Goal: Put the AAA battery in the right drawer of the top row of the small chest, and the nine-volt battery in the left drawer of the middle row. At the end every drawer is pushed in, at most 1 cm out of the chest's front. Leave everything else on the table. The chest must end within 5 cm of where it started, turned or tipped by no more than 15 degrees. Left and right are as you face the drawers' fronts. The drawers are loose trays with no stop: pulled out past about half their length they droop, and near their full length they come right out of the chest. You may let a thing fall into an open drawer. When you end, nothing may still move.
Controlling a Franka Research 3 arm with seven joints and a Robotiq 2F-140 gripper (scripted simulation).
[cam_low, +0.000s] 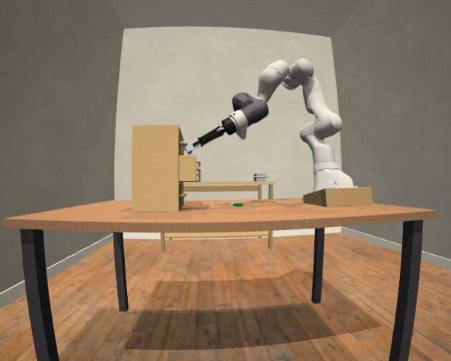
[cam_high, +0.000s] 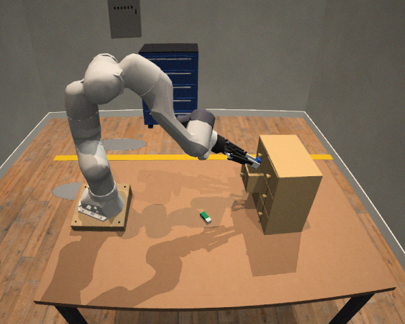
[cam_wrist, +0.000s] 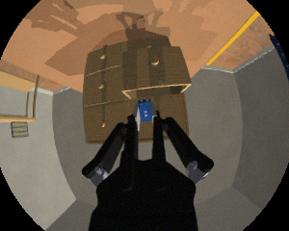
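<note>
The blue nine-volt battery lies 2 cm below my hand and 2 cm ahead of it. Also, from my hand: thin black AAA battery: 14 cm ahead, 7 cm to the right, 3 cm below; green-and-white AAA battery: 26 cm below, 18 cm behind, 13 cm to the right.
</note>
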